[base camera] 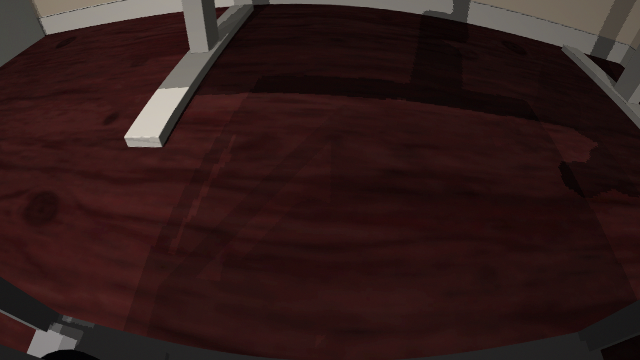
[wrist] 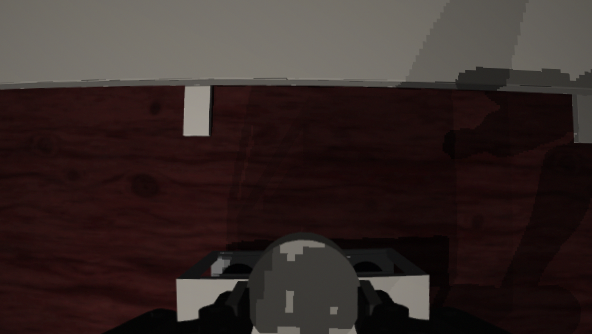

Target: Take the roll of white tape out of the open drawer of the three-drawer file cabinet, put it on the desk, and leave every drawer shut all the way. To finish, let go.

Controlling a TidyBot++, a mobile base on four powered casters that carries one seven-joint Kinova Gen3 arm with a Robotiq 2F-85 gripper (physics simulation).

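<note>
The roll of white tape (wrist: pixel 304 280) is at the bottom middle of the wrist view, its round face grey in shadow. My gripper (wrist: pixel 303 301) is shut on it, with a dark finger on each side. The pale grey desk top (wrist: pixel 200 40) spans the top of the wrist view. The held roll shows below the desk's near edge in that view, over the robot's own base and apart from the desk top. The gripper does not show in the base camera view. The file cabinet and its drawers show in neither view.
A white desk foot (base camera: pixel 172 75) (wrist: pixel 197 111) stands on the dark red wood floor (base camera: pixel 350 225) at the left, and another foot (base camera: pixel 597 80) (wrist: pixel 582 120) at the right. My base (wrist: pixel 415 295) shows beneath the gripper. Shadows cross floor and desk.
</note>
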